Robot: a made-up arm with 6 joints. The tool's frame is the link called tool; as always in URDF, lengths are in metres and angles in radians. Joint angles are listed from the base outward. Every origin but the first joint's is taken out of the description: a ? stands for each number. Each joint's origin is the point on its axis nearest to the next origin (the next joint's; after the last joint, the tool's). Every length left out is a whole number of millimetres.
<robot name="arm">
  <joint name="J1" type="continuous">
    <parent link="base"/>
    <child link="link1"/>
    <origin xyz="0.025 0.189 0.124" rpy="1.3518 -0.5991 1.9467"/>
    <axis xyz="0 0 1"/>
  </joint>
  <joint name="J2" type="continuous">
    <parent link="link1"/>
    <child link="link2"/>
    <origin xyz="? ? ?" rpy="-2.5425 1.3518 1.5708"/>
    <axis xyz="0 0 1"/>
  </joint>
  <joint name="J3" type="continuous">
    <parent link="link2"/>
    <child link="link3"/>
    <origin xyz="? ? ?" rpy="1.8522 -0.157 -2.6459"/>
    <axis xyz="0 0 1"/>
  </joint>
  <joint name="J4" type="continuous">
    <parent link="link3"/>
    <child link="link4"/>
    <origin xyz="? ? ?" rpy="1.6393 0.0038 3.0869"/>
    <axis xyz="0 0 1"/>
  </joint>
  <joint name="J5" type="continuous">
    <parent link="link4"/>
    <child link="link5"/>
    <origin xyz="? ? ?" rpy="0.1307 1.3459 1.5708"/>
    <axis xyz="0 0 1"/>
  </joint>
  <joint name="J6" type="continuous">
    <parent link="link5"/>
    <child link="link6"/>
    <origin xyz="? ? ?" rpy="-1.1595 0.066 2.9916"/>
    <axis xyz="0 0 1"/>
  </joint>
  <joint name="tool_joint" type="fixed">
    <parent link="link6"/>
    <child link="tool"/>
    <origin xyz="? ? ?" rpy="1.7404 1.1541 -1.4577"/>
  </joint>
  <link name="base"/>
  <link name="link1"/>
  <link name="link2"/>
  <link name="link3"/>
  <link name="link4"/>
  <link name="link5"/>
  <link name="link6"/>
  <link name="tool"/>
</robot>
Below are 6 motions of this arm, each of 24 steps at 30 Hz.
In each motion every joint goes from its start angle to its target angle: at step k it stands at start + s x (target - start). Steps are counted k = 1, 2, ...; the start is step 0. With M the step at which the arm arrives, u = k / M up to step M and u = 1 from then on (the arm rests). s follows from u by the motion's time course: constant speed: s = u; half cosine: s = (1 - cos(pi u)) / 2; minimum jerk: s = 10 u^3 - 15 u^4 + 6 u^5.
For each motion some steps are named. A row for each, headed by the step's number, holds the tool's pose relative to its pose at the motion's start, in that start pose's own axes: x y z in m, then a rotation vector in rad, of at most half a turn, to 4 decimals.
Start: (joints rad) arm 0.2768 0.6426 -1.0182 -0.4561 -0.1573 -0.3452
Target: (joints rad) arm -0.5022 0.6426 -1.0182 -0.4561 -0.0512 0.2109
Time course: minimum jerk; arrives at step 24
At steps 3, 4, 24:
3: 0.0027 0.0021 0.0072 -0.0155 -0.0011 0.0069
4: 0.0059 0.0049 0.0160 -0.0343 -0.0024 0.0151
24: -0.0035 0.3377 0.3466 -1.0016 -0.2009 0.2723

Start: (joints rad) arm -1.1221 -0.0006 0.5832 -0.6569 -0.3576 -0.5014
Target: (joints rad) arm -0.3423 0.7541 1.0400 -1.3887 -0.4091 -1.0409
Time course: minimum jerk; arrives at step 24
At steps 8, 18, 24:
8: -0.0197 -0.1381 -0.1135 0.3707 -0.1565 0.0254
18: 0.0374 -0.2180 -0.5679 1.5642 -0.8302 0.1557
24: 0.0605 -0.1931 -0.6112 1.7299 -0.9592 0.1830

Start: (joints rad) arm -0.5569 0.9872 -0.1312 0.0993 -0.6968 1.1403
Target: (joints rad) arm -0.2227 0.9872 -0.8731 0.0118 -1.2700 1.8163
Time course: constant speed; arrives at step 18
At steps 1, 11, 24:
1: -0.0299 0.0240 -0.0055 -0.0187 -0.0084 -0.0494
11: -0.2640 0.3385 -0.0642 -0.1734 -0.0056 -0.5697
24: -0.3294 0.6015 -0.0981 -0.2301 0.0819 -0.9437

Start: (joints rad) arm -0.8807 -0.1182 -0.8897 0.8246 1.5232 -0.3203
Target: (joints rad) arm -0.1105 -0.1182 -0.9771 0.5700 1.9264 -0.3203
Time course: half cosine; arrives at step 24
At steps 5, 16, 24:
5: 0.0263 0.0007 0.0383 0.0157 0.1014 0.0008
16: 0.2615 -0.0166 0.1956 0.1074 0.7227 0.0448
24: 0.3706 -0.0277 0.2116 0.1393 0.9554 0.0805

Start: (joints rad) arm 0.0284 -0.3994 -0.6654 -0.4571 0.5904 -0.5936
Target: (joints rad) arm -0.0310 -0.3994 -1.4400 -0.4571 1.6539 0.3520
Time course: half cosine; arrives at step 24
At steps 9, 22, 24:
9: -0.0302 0.1448 0.1455 -0.3732 0.2022 -0.1829
22: 0.0753 0.4769 0.2598 -0.9474 0.7508 -0.6045
24: 0.0806 0.4825 0.2596 -0.9568 0.7669 -0.6140

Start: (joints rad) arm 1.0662 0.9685 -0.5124 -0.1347 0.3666 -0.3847
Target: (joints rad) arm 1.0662 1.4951 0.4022 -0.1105 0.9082 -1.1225
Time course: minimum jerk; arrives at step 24
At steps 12, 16, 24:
12: 0.1243 -0.0468 -0.0035 0.3991 0.4116 -0.4410
16: 0.1619 -0.0740 -0.0205 0.6403 0.5811 -0.7741
24: 0.1822 -0.0913 -0.0316 0.8070 0.6773 -1.0393

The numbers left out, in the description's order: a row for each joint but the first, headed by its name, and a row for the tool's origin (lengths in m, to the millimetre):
J2: 0.091 0.164 0
J3: -0.503 0.167 0
J4: -0.065 -0.134 0
J5: -0.055 -0.236 0
J6: 0.202 -0.175 0
tool: -0.041 0.399 0

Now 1 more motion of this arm.
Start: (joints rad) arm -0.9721 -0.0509 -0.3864 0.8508 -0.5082 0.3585
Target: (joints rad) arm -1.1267 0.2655 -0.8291 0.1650 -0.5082 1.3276
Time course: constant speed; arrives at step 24
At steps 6, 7, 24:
6: -0.0257 0.0305 -0.0311 -0.1507 -0.0706 -0.0467
7: -0.0300 0.0370 -0.0362 -0.1775 -0.0835 -0.0568
24: -0.0915 0.2166 -0.1358 -0.6910 -0.3199 -0.3629

